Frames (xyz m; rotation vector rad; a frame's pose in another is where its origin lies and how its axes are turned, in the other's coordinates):
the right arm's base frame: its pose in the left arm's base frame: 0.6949 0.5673 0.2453 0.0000 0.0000 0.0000
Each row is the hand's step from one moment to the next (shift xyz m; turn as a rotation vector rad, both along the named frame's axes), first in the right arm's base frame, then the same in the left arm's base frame.
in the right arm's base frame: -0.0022 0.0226 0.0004 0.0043 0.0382 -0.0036
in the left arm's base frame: -0.0022 0.0226 0.0004 0.0043 0.0382 -0.0036
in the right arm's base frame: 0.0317 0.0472 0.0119 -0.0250 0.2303 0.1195
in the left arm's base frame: 0.0317 0.0472 0.0119 -0.0250 0.2303 0.1195
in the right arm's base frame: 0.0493 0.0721 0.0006 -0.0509 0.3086 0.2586
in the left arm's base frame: 0.0493 0.0721 0.0006 -0.0509 0.3086 0.2586
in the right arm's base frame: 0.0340 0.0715 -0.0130 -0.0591 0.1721 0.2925
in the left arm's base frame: 0.0340 0.0715 -0.0130 -0.0591 0.1721 0.2925
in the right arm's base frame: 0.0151 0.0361 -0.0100 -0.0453 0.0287 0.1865
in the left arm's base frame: 0.0151 0.0361 -0.0100 -0.0453 0.0287 0.1865
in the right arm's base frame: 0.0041 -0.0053 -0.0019 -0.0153 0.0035 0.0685
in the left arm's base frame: 0.0041 -0.0053 -0.0019 -0.0153 0.0035 0.0685
